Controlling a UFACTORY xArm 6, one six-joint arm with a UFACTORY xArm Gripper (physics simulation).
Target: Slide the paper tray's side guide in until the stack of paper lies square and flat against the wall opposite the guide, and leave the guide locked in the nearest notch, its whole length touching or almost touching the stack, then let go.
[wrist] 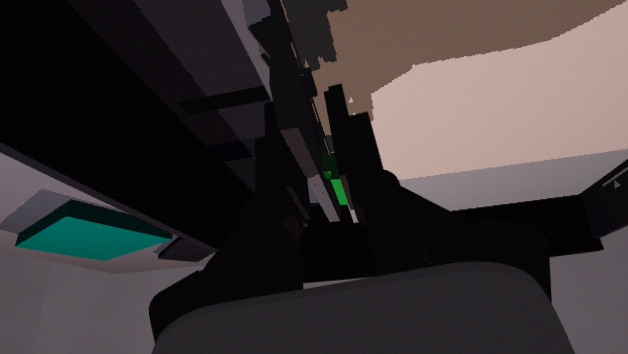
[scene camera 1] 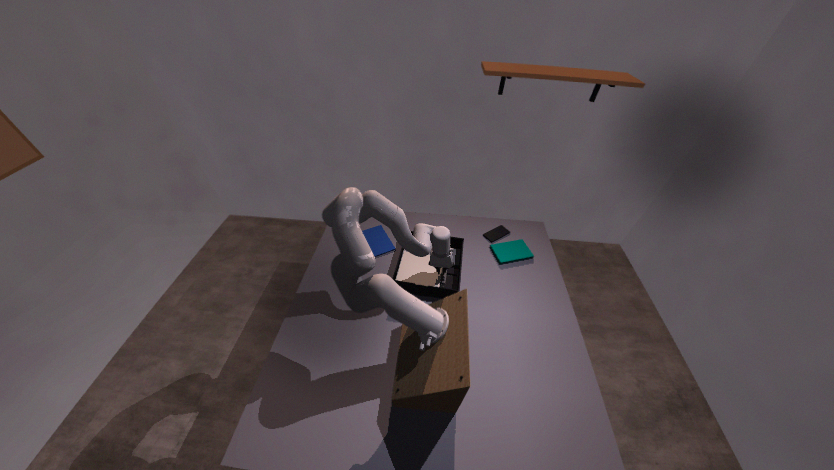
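Pixels of known places: gripper, between the fingertips: (wrist: 311,117) (scene camera 1: 441,272); arm's base, origin of its link: (scene camera 1: 434,325).
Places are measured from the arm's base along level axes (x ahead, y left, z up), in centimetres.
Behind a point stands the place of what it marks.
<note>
The black paper tray (scene camera 1: 420,290) @(x 24.2, y 9.8, z -16.8 cm) (wrist: 75,125) @(x 33.1, y -6.5, z -14.8 cm) stands on the table beyond the wooden block. The pale paper stack (scene camera 1: 414,269) @(x 35.4, y 15.2, z -16.8 cm) (wrist: 500,110) @(x 39.2, y 11.2, z -16.8 cm) lies in its left part in the scene view, close to the left wall; any narrow gap there is too small to tell. The dark side guide (wrist: 295,110) @(x 32.9, y 2.0, z -13.7 cm) runs along the stack's edge in the wrist view, with a bright green part (wrist: 340,191) @(x 37.9, y 2.9, z -12.9 cm) on it. My gripper (scene camera 1: 441,280) @(x 35.8, y 2.1, z -15.5 cm) (wrist: 311,117) @(x 35.8, y 2.1, z -15.5 cm) is down inside the tray, nearly closed, with the guide between its fingers. The guide's notch and its full contact with the stack are hidden or too dark to tell.
A blue book (scene camera 1: 378,241) @(x 52.4, y 39.5, z -20.4 cm) lies left of the tray. A teal book (scene camera 1: 511,251) @(x 61.3, y -32.5, z -19.4 cm) (wrist: 92,239) @(x 60.6, y -30.9, z -19.4 cm) and a small black item (scene camera 1: 496,233) @(x 74.6, y -24.4, z -20.4 cm) (wrist: 186,250) @(x 73.7, y -24.5, z -20.4 cm) lie to the right. The wooden block (scene camera 1: 437,350) @(x -8.9, y -2.3, z 1.2 cm) under my arm's base stands in front. A shelf (scene camera 1: 560,72) hangs on the wall.
</note>
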